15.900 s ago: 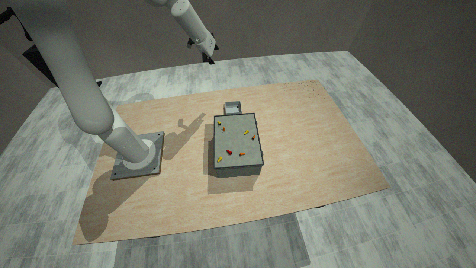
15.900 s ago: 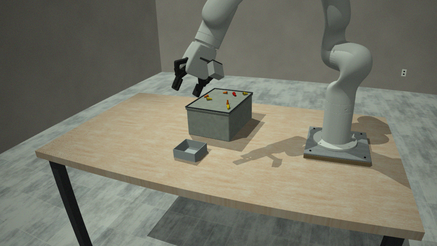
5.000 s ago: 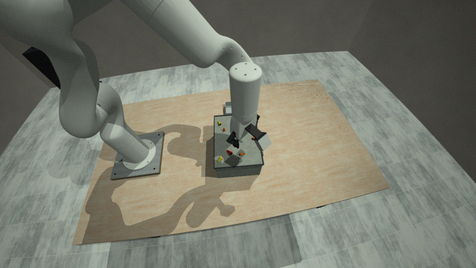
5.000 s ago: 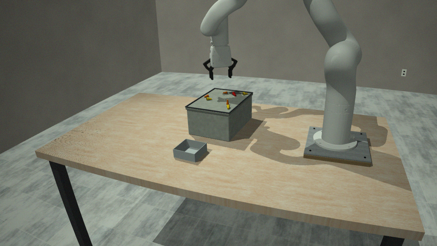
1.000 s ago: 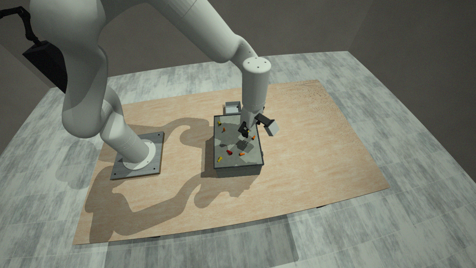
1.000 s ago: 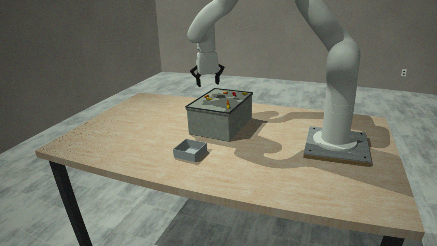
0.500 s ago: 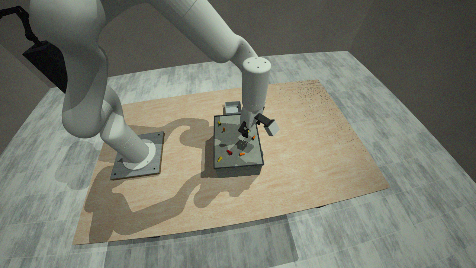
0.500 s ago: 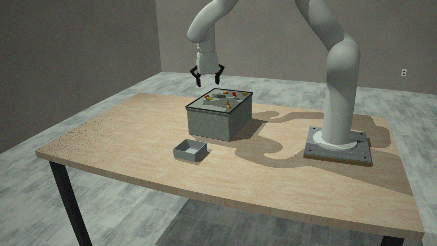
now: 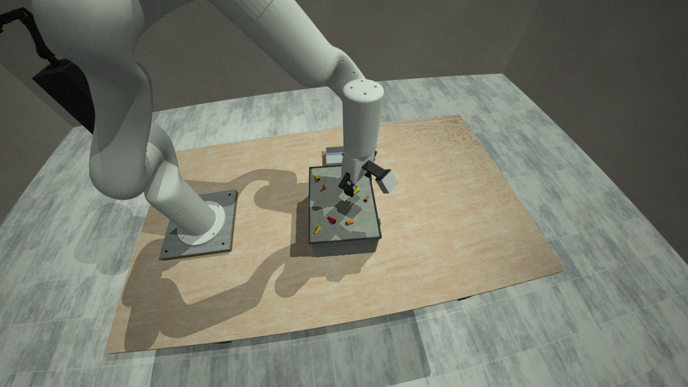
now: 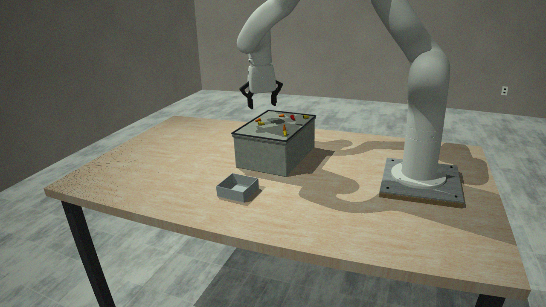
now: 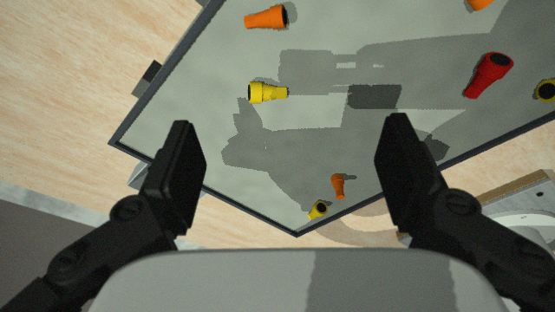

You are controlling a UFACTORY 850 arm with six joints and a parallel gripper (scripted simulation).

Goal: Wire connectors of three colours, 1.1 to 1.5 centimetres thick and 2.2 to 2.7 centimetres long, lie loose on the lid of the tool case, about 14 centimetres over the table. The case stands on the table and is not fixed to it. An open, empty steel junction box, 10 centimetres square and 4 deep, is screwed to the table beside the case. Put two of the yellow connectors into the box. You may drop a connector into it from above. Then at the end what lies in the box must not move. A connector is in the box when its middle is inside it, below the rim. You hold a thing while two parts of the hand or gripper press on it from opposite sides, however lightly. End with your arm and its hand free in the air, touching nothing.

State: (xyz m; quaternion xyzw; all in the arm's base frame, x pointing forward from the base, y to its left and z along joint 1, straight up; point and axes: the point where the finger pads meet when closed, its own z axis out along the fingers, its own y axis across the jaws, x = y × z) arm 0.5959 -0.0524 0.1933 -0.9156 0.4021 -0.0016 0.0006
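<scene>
The grey tool case lies 5 cm behind my hand and 11 cm below it.
</scene>
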